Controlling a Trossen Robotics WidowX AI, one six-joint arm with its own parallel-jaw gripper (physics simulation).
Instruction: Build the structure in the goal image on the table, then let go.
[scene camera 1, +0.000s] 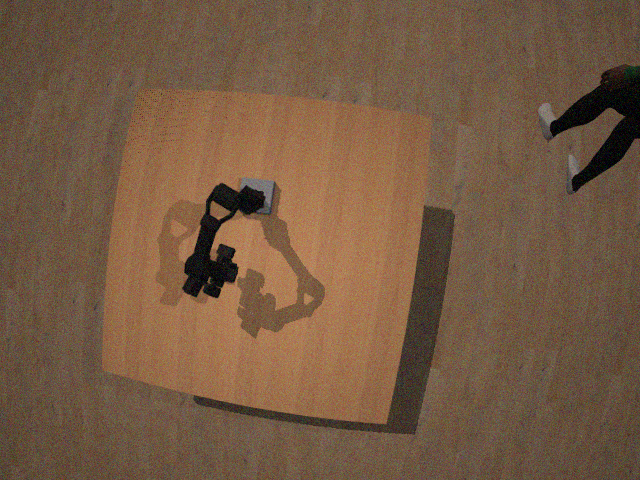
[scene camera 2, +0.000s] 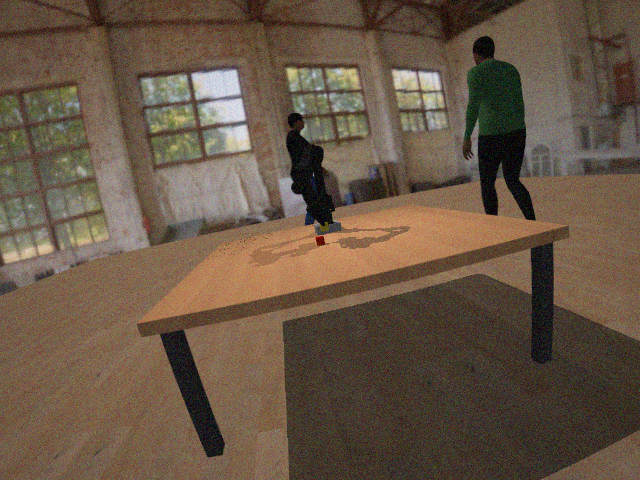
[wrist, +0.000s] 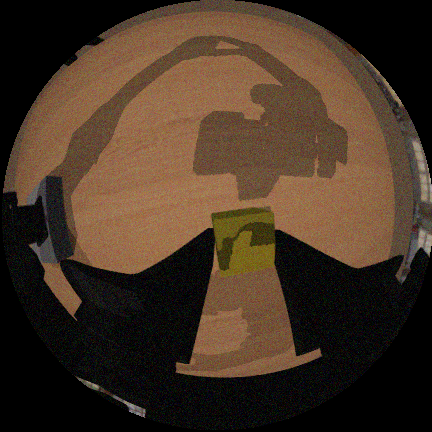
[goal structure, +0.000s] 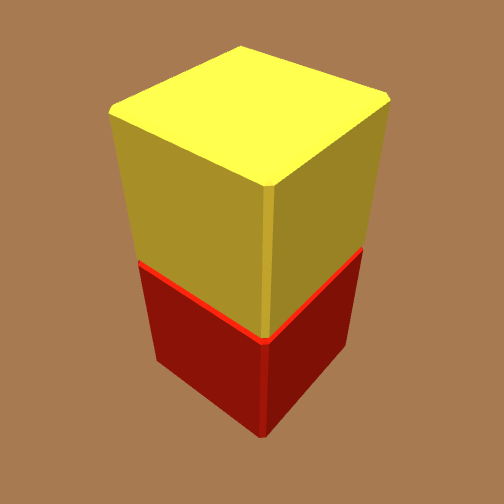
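Note:
A yellow cube is between the two black fingers of my gripper, which is shut on it. In the wrist view, bare table shows past the cube's lower edge, and shadow falls across its face. In scene camera 2, the cube appears above and slightly right of a red cube, apart from it. The red cube rests on the table. It does not show in the wrist view. In scene camera 1, neither cube shows; the arm hides that spot.
The arm's grey base plate sits on the table, behind the cubes in scene camera 2 and at the left in the wrist view. Arm shadows cross the table. A person in green and one in black stand beyond the table.

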